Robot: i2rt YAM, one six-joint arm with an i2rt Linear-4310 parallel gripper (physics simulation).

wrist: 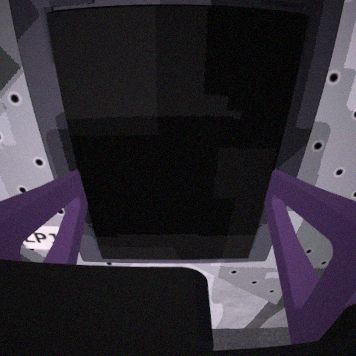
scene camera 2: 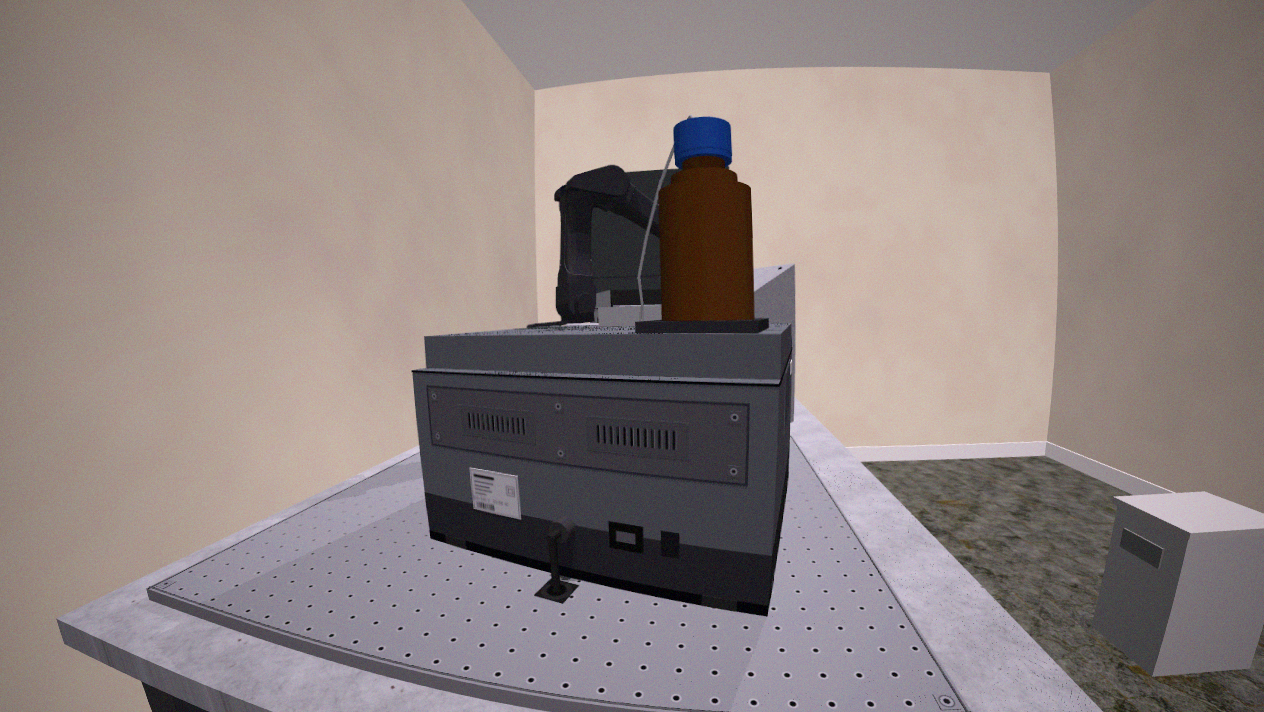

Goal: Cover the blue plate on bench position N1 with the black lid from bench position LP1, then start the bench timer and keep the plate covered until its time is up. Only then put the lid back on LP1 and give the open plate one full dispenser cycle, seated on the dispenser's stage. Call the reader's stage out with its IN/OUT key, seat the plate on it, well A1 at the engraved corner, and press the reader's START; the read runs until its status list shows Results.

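Places are measured from the arm's base along level axes (x ahead, y left, z up), in metres.
Pixels of known places: gripper, fingertip midpoint: (wrist: pixel 175 178).
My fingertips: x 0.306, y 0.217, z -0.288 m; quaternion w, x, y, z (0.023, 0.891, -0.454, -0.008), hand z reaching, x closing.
Note:
Behind a point stands the place of what it marks.
In the wrist view the black lid (wrist: pixel 165 200) {x 0.297, y 0.217, z -0.280 m} lies flat beside the partly hidden label of LP1 (wrist: pixel 44 237) {x 0.209, y 0.254, z -0.298 m} and fills the middle of the view, inside a dark grey border. My gripper (wrist: pixel 175 178) {x 0.306, y 0.217, z -0.288 m} has its two purple fingers against the left and right sides of the lid, near its lower end, and is shut on it. Whether the lid touches the bench cannot be seen. The blue plate, the timer and the reader's stage do not show in either view. The gripper is hidden in the scene view.
A large grey instrument (scene camera 2: pixel 601 353) {x 0.205, y 0.691, z -0.085 m} stands on the perforated board (scene camera 2: pixel 380 610) {x 0.397, y 0.776, z -0.298 m}, its rear towards the camera. A brown bottle (scene camera 2: pixel 705 247) {x 0.115, y 0.700, z 0.002 m} with a blue cap (scene camera 2: pixel 702 139) {x 0.112, y 0.684, z 0.101 m} and a thin tube stands on top. A dark arm-like shape (scene camera 2: pixel 576 234) rises behind. A white box (scene camera 2: pixel 1211 583) stands on the floor.

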